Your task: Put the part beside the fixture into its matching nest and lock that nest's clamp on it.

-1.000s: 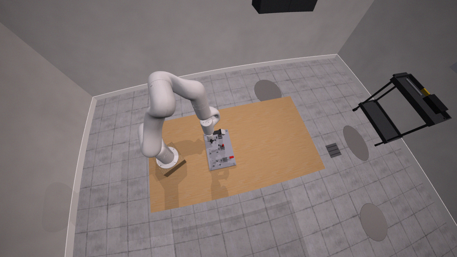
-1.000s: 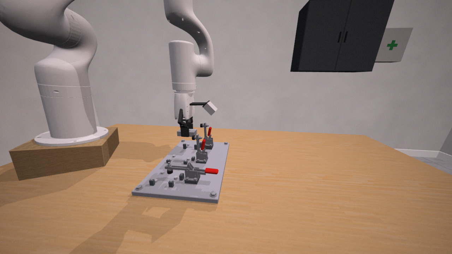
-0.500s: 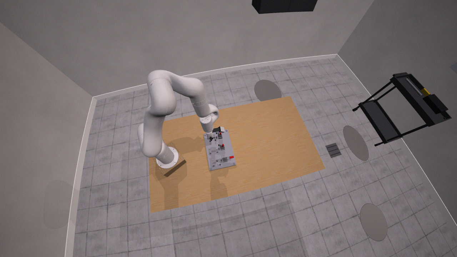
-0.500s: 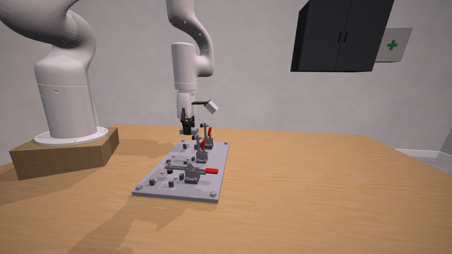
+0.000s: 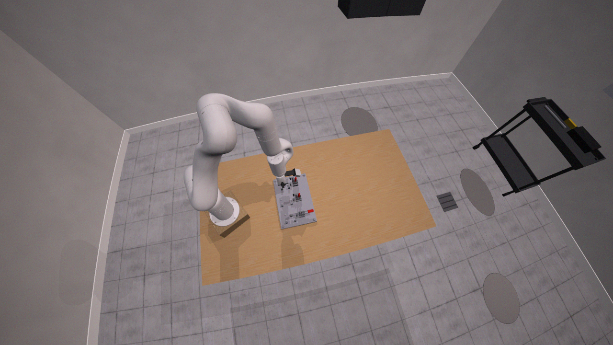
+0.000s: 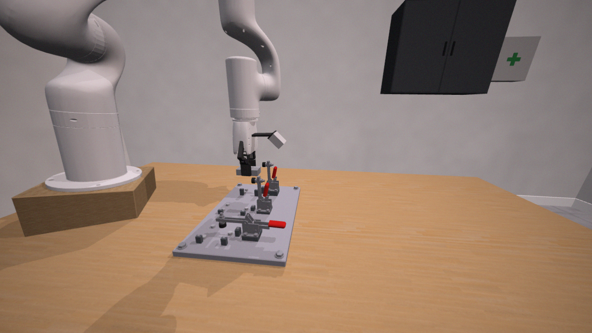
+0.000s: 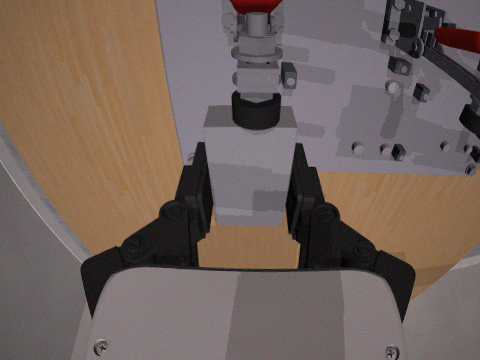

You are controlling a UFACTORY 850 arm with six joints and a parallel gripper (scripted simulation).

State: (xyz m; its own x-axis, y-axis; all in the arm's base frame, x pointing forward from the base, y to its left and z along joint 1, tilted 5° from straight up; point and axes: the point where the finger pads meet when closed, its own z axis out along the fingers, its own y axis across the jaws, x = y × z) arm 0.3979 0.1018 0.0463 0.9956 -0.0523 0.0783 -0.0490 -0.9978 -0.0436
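Right now my hand is 10 mm above the grey block part. Also, from my hand: grey fixture plate: 110 mm to the right, 90 mm below, 40 mm ahead; clamp: 230 mm to the right, 70 mm ahead, 50 mm below.
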